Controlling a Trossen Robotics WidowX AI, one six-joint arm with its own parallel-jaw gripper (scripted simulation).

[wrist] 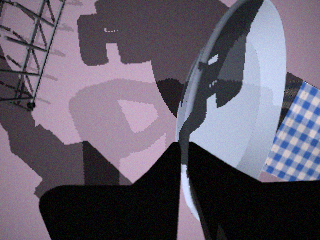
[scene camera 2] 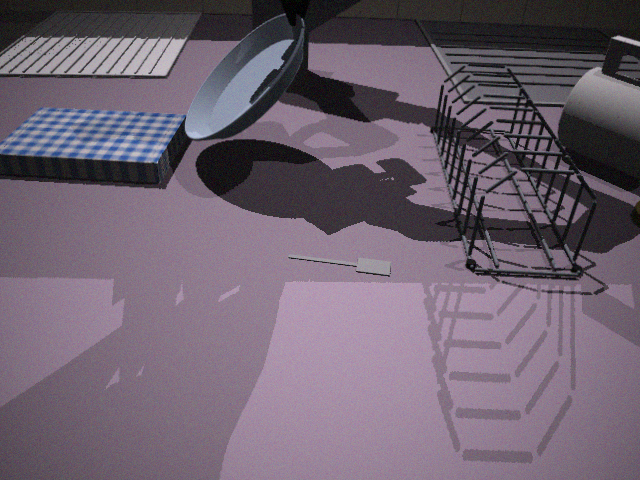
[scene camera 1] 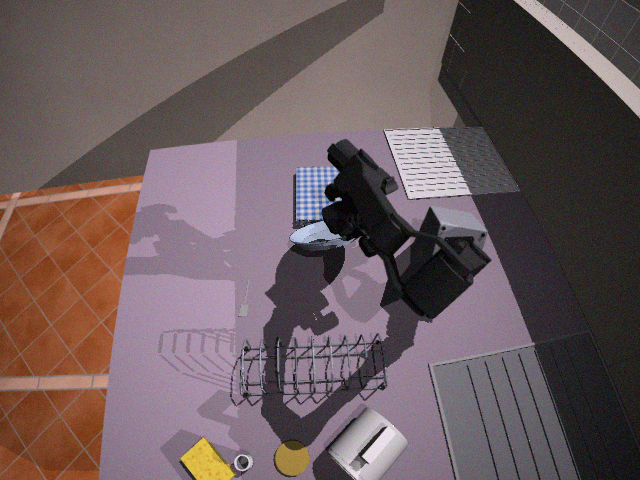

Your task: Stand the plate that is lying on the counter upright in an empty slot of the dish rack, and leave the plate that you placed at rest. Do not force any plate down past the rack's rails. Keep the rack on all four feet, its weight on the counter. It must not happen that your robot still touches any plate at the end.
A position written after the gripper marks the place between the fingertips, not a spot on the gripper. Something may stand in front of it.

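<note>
Scene camera 1: the gripper (scene camera 1: 347, 238), a pale blue plate (scene camera 1: 317, 236). Scene camera 2: the pale blue plate (scene camera 2: 238, 92). Wrist view: the gripper (wrist: 182, 148), the pale blue plate (wrist: 237, 110).
</note>
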